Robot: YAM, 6 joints.
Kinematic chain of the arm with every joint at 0, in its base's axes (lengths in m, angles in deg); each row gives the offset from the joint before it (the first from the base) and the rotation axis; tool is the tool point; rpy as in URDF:
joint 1: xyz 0 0 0.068 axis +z
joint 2: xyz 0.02 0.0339 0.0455 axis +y
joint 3: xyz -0.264 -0.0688 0 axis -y
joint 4: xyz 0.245 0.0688 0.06 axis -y
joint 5: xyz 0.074 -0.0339 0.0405 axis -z
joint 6: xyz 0.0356 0 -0.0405 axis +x
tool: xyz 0 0 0 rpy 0 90 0
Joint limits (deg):
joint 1: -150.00..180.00
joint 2: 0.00..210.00
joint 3: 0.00..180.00
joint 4: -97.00..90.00
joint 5: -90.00..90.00
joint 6: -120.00..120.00
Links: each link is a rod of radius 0.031 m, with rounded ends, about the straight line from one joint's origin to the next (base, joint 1, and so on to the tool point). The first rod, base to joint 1, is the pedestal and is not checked.
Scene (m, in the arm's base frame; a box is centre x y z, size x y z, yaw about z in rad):
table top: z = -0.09
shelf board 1: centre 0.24 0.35 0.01 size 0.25 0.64 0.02 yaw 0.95
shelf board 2: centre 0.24 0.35 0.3 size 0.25 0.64 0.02 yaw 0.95
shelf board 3: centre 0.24 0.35 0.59 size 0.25 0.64 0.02 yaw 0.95
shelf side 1: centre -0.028 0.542 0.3 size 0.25 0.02 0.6 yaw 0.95
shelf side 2: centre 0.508 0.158 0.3 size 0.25 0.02 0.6 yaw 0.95
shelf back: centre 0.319 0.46 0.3 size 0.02 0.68 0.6 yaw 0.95
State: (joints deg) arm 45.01 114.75 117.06 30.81 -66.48 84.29
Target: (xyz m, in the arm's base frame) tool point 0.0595 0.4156 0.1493
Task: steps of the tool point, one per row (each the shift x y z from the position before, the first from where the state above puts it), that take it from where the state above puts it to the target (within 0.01 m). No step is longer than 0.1 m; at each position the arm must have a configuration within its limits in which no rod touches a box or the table.
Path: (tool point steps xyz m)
1: -0.0348 -0.0510 0.0140
2: -0.0393 -0.0517 -0.0055
3: -0.0401 -0.0488 -0.0249
4: -0.0371 -0.0428 -0.0433
5: -0.0300 -0.0342 -0.0591
6: -0.0198 -0.0243 -0.0710
7: -0.0024 0.0579 -0.0171
8: -0.0269 0.0556 -0.0285
9: -0.0489 0.0425 -0.0388
10: -0.0635 0.0202 -0.0478
11: 0.0442 0.0833 0.0065
12: 0.0653 0.0698 -0.0065

